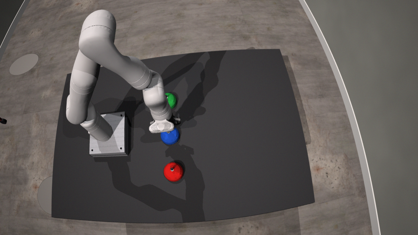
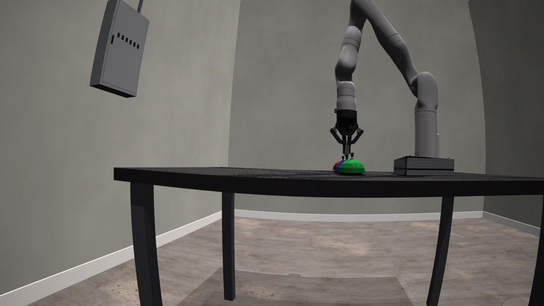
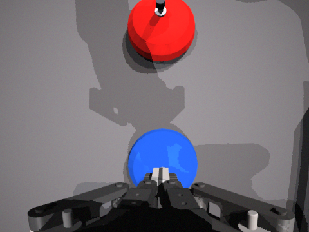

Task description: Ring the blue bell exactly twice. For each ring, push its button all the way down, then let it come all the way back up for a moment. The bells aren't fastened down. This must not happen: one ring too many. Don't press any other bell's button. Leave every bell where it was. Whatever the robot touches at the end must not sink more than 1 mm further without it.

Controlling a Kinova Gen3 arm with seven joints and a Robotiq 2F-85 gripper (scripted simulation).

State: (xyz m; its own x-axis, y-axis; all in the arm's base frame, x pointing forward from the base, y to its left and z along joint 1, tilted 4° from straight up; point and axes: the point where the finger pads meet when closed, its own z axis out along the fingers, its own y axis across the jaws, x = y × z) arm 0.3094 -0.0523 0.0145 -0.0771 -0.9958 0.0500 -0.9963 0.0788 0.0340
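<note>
The blue bell is 40 mm below my hand. Round my hand: red bell (10 mm behind, 170 mm to the right, 40 mm below); green bell (10 mm ahead, 170 mm to the left, 40 mm below).
</note>
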